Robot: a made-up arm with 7 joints. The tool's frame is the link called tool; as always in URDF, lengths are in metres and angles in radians. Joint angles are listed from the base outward.
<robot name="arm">
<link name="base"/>
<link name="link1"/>
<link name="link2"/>
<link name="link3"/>
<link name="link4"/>
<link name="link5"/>
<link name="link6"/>
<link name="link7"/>
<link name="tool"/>
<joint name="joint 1" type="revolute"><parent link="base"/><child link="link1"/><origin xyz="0 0 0"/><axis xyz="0 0.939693 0.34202"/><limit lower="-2.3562" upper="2.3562"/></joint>
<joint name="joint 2" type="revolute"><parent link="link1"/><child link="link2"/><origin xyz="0 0 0"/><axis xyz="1 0 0"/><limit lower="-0.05" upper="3.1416"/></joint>
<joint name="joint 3" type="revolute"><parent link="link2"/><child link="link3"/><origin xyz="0 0 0"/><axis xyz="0 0 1"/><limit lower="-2.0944" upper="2.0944"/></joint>
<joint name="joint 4" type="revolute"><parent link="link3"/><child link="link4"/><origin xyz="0.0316 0 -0.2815"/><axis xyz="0 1 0"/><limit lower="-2.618" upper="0.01"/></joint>
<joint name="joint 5" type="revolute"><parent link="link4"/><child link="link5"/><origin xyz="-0.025 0 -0.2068"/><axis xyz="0 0 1"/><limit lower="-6.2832" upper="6.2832"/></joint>
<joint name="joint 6" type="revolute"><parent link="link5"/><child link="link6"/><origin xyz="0 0 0"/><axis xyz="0 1 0"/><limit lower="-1.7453" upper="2.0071"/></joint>
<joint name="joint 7" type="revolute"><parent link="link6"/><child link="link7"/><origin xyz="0 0 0"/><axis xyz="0 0 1"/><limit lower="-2.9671" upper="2.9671"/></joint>
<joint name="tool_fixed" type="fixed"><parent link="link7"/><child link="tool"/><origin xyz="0 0 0"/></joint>
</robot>
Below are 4 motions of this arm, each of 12 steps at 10 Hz.
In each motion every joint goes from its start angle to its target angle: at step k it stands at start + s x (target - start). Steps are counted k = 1, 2, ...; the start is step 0. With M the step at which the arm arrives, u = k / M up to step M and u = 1 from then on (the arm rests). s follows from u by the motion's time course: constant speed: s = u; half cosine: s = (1 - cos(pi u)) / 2; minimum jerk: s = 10 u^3 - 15 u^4 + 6 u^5.
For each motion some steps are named. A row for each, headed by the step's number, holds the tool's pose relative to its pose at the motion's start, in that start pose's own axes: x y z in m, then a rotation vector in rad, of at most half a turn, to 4 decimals.
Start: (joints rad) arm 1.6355 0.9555 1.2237 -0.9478 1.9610 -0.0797 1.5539
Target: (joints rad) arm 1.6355 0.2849 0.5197 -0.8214 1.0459 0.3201 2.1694
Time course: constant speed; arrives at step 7
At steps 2, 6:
2: 0.0918 0.0289 0.0582 0.2438 -0.2675 -0.1453
6: 0.2205 0.0906 0.2398 0.7992 -0.8802 -0.3245

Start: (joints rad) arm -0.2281 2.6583 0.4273 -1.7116 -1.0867 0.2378 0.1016
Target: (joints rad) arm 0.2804 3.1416 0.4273 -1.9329 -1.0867 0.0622 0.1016
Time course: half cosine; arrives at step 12
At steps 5, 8, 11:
5: 0.0537 0.0458 -0.0446 0.1615 -0.3425 -0.0414
8: 0.1198 0.0990 -0.0703 0.3496 -0.6850 -0.0746
11: 0.1620 0.1342 -0.0743 0.4779 -0.8885 -0.0923

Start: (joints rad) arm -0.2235 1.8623 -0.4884 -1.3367 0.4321 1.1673 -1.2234
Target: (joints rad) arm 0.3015 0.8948 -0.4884 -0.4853 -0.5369 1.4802 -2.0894
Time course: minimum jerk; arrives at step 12
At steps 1, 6, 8, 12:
1: 0.0018 -0.0006 -0.0012 -0.0047 0.0019 -0.0071
6: 0.1844 -0.1221 -0.0756 -0.4903 0.1059 -0.8312
8: 0.2779 -0.2406 -0.0620 -0.7537 0.0961 -1.4235
12: 0.3269 -0.3361 -0.0213 -0.9055 0.0664 -1.8918

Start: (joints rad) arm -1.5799 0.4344 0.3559 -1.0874 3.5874 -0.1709 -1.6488
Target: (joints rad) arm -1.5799 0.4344 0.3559 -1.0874 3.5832 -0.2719 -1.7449
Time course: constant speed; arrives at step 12
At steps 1, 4, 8, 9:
1: 0.0000 0.0000 0.0000 0.0084 0.0006 -0.0084
4: 0.0000 0.0000 0.0000 0.0335 0.0029 -0.0334
8: 0.0000 0.0000 0.0000 0.0670 0.0068 -0.0668
9: 0.0000 0.0000 0.0000 0.0753 0.0080 -0.0751

